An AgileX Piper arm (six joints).
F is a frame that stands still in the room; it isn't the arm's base.
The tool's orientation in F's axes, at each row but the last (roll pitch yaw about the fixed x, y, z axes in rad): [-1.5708 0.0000 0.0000]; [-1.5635 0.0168 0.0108]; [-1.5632 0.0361 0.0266]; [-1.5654 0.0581 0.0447]
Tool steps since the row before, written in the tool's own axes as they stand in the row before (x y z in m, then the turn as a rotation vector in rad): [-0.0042 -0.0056 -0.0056 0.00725 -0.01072 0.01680]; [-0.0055 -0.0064 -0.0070 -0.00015 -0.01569 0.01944]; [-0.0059 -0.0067 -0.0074 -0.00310 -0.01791 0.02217]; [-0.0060 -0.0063 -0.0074 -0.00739 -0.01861 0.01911]
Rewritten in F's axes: [-0.0042 -0.0056 0.0056 0.00725 0.01680 0.01072]; [-0.0053 -0.0071 0.0064 -0.00009 0.01933 0.01583]; [-0.0055 -0.0076 0.0069 -0.00303 0.02196 0.01818]; [-0.0053 -0.0077 0.0066 -0.00713 0.01871 0.01911]
